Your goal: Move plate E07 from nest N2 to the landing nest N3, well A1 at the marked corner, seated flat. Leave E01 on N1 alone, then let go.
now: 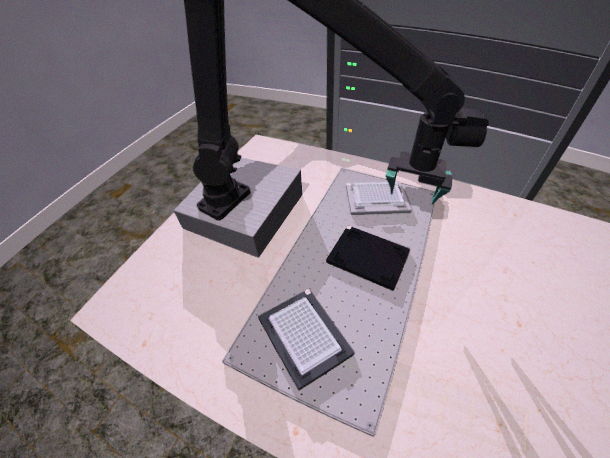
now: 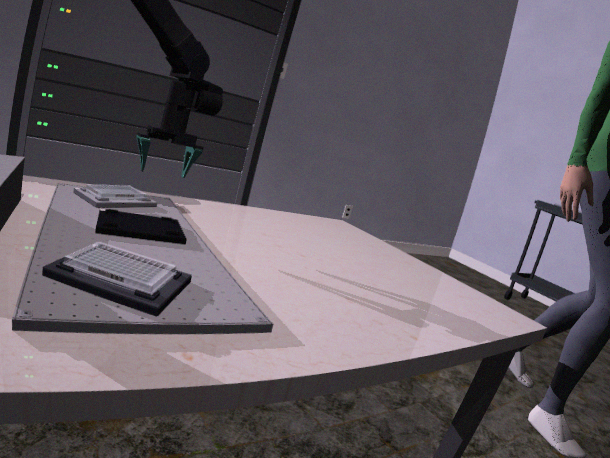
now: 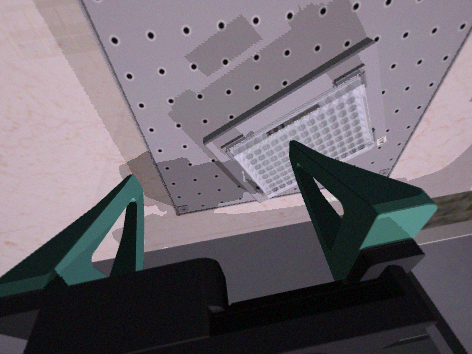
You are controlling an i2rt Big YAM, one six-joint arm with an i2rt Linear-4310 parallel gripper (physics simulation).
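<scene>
A clear 96-well plate (image 1: 306, 336) (image 2: 120, 267) lies on the dark grey nest (image 1: 327, 365) (image 2: 110, 292) at the near end, and looks flat. Another clear plate (image 1: 372, 194) (image 2: 117, 192) (image 3: 340, 120) lies on the light grey nest (image 1: 380, 210) (image 2: 120, 204) (image 3: 280, 107) at the far end. The black nest (image 1: 370, 256) (image 2: 140, 226) between them holds no plate. Plate and nest names are not readable. My gripper (image 1: 412, 198) (image 2: 163, 174) (image 3: 213, 164) is open and empty, above and to one side of the far plate, not touching it.
All three nests stand on a perforated board (image 1: 385, 345) (image 2: 215, 300) (image 3: 165, 55). The arm's base is on a grey block (image 1: 272, 200) left of the board. A dark rack (image 1: 336, 100) stands behind the table. A person (image 2: 597, 240) stands at the right, beside a cart (image 2: 542, 287).
</scene>
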